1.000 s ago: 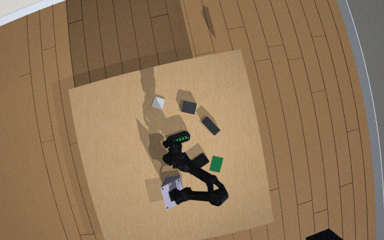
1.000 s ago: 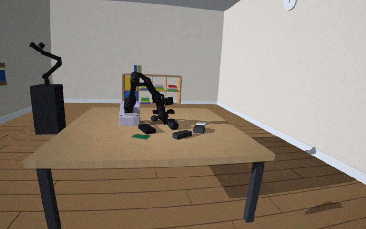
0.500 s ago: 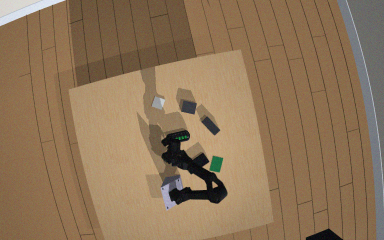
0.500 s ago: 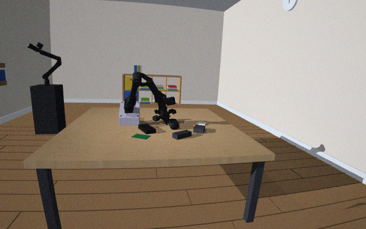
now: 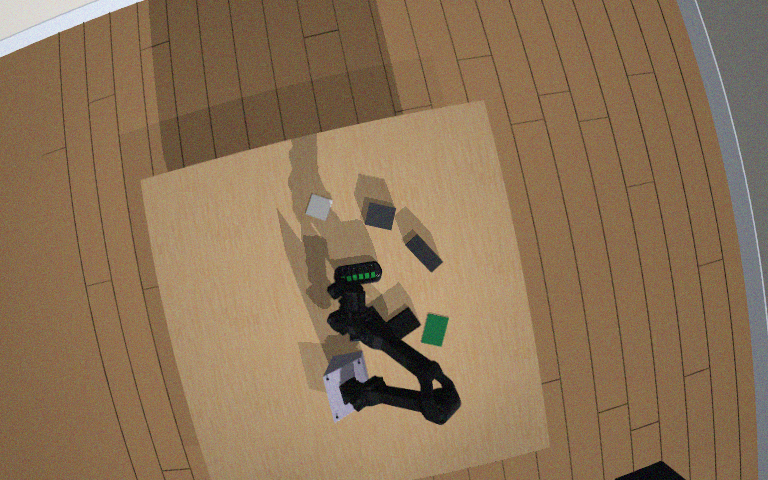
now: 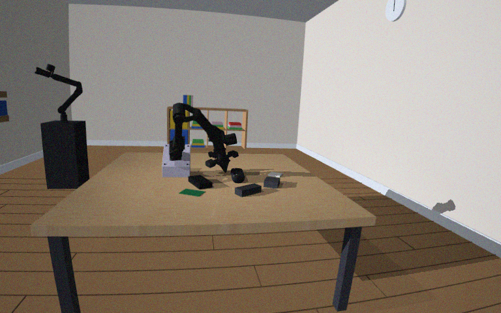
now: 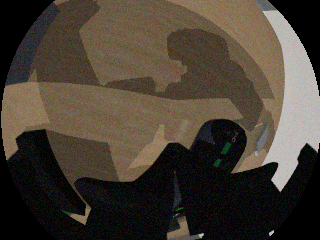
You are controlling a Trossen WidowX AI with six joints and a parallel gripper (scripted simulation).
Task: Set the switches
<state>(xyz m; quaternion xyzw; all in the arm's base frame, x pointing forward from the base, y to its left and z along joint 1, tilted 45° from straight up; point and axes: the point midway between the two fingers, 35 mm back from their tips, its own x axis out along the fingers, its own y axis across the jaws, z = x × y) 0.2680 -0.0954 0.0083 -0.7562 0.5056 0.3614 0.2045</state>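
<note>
The dark grey square block lies 230 mm ahead of my gripper tip, 160 mm to the right of it and 10 mm below it. From my gripper tip the other things lie so: dark grey oblong block (70 mm ahead, 270 mm to the right, 10 mm below); black block (150 mm behind, 120 mm to the right, 20 mm below); green card (190 mm behind, 240 mm to the right, 30 mm below).
</note>
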